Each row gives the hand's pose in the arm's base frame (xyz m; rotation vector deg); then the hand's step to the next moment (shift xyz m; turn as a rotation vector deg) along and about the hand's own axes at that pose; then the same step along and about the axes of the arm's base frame.
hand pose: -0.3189 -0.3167 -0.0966 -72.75 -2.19 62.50
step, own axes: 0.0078 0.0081 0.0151 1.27 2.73 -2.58
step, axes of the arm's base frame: -0.0095 0.0155 -0.0048 0.42 -1.34 -3.71
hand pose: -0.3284 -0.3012 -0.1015 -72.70 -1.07 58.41
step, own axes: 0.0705 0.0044 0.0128 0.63 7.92 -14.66
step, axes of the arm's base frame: 0.0318 0.0544 -0.0344 3.22 -11.35 -11.78
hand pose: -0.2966 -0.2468 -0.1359 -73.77 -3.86 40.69
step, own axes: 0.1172 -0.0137 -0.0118 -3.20 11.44 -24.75
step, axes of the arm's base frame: 0.1035 0.0491 -0.0307 2.94 -21.55 -16.75
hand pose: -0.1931 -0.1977 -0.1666 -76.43 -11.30 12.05
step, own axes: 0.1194 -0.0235 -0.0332 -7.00 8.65 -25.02
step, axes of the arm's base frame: 0.1247 -0.0049 0.0181 -0.55 -23.42 -14.17
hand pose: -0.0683 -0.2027 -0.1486 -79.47 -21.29 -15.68
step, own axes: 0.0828 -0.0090 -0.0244 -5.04 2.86 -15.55
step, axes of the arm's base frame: 0.0741 -0.0232 0.0387 -1.98 -15.00 -6.83
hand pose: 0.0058 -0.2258 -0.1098 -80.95 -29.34 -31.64
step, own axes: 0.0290 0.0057 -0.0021 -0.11 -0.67 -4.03
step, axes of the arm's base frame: 0.0260 -0.0032 0.0138 -0.49 -4.06 0.07
